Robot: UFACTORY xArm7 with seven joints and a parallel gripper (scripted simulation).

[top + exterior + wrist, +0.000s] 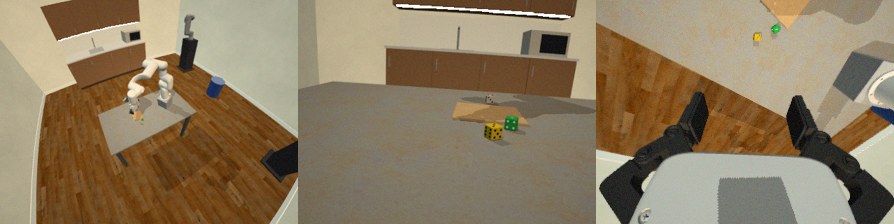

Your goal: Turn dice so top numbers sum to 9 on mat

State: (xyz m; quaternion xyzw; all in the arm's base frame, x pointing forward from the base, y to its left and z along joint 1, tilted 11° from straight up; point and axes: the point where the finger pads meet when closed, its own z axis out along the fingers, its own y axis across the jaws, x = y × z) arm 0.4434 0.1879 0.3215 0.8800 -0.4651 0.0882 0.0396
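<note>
Right now the white die is 380 mm below my hand, 340 mm to the right of it and 80 mm behind it. The rest, counted from my hand: tan mat: 390 mm below, 220 mm to the right, 70 mm behind; green die: 380 mm below, 130 mm to the right, 100 mm behind; yellow die: 380 mm below, 70 mm to the right, 70 mm behind.
</note>
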